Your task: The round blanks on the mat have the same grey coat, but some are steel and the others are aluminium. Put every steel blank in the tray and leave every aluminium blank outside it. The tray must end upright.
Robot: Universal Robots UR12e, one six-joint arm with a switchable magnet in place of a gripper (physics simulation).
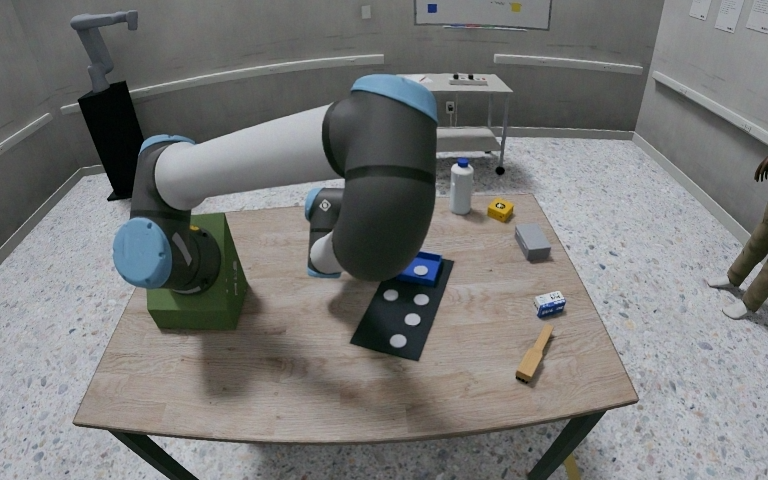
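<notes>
The blue tray [416, 280] stands upright at the far end of the black mat [374, 329], partly hidden by the arm. One grey round blank [420, 270] lies in it. On the mat, outside the tray, one blank [390, 294] lies at the left and another blank [420, 299] at the right, near the tray. A further blank [412, 319] lies closer to the front, and one more blank [398, 340] lies near the front edge. Steel and aluminium look alike. The magnet is hidden behind the arm's large elbow, as is the mat's far left corner.
The arm's base stands on a green block [198, 310] at the left. A white bottle [461, 189], a yellow box [500, 210], a grey box [532, 243], a small blue-white box [549, 304] and a wooden-coloured brush-like tool [533, 359] stand or lie at the right.
</notes>
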